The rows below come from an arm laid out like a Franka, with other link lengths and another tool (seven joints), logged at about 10 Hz.
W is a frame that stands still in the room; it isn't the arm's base.
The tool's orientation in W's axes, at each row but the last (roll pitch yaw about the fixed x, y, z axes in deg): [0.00 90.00 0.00]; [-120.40 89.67 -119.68]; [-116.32 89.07 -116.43]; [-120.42 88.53 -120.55]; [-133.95 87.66 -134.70]
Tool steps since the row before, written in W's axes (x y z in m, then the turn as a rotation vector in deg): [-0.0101 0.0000 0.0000 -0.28 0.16 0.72]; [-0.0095 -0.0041 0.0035 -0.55 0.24 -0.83]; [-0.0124 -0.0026 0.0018 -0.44 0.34 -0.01]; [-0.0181 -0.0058 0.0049 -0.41 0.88 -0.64]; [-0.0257 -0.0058 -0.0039 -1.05 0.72 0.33]
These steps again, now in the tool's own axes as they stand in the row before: [0.0000 0.0000 -0.0101 -0.72 0.16 -0.28]; [-0.0035 -0.0040 -0.0096 0.83 0.25 -0.54]; [-0.0017 -0.0026 -0.0124 0.01 0.34 -0.44]; [-0.0045 -0.0059 -0.0181 0.63 0.89 -0.40]; [0.0048 -0.0060 -0.0255 -0.32 0.70 -1.07]
